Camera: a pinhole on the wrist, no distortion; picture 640 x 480 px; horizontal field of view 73.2 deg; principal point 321.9 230.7 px. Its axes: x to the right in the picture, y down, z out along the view. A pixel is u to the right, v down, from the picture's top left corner.
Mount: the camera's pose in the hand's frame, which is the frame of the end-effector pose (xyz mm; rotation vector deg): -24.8 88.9 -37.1 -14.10 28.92 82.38
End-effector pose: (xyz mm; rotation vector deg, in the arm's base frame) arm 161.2 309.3 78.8 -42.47 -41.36 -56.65
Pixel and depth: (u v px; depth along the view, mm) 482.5 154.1 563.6
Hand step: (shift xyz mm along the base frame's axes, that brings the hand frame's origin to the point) 474.4 376.7 228.7
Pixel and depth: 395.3 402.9 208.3
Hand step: 154.1 224.6 -25.5
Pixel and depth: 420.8 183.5 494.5
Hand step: 352.4 359.2 196.9
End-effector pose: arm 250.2 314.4 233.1 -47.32 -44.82 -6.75
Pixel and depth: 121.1 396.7 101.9
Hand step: -42.2 114.2 -58.8
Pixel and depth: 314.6 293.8 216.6
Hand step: -31.0 236.7 -60.9
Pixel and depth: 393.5 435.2 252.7
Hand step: -73.5 283.8 -145.4
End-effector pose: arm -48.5 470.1 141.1 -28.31 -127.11 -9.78
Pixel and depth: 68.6 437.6 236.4
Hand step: -84.4 123.4 -241.1
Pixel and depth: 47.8 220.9 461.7
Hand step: -373.0 194.9 -282.1
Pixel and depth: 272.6 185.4 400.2
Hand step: -191.8 324.5 -153.2
